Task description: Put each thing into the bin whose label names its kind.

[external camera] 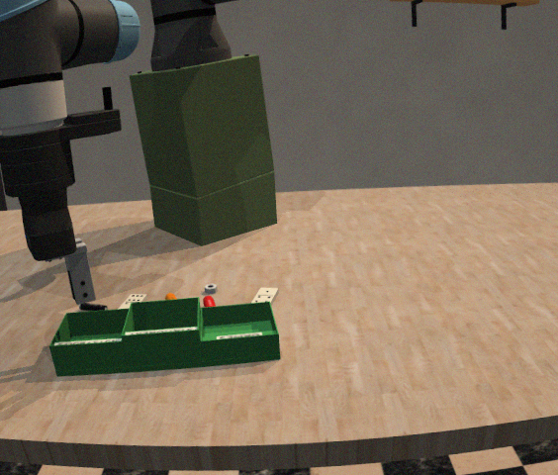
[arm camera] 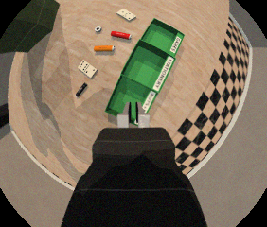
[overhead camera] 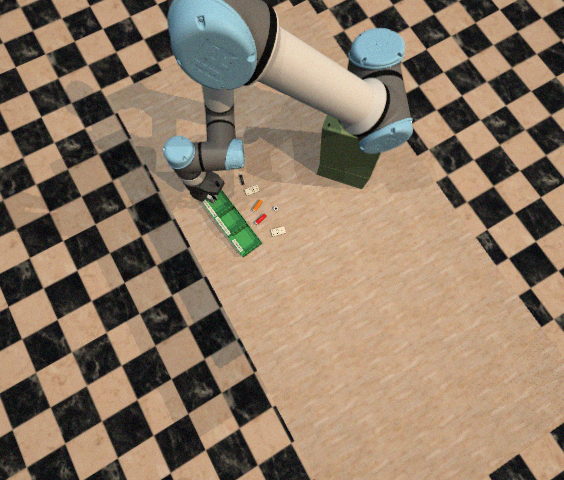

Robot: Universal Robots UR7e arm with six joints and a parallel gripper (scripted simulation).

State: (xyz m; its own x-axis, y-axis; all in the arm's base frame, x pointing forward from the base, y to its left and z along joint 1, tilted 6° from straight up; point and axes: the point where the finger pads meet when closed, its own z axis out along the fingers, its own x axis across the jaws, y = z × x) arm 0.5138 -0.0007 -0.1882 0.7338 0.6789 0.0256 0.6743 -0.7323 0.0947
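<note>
Right now the three joined green bins is 30 mm behind my hand, 80 mm to the left of it and 70 mm below it. Also, from my hand: red cylinder 130 mm behind, 100 mm to the left, 90 mm below; black cylinder 120 mm behind, 70 mm to the right, 90 mm below; orange cylinder 140 mm behind, 50 mm to the left, 90 mm below.
</note>
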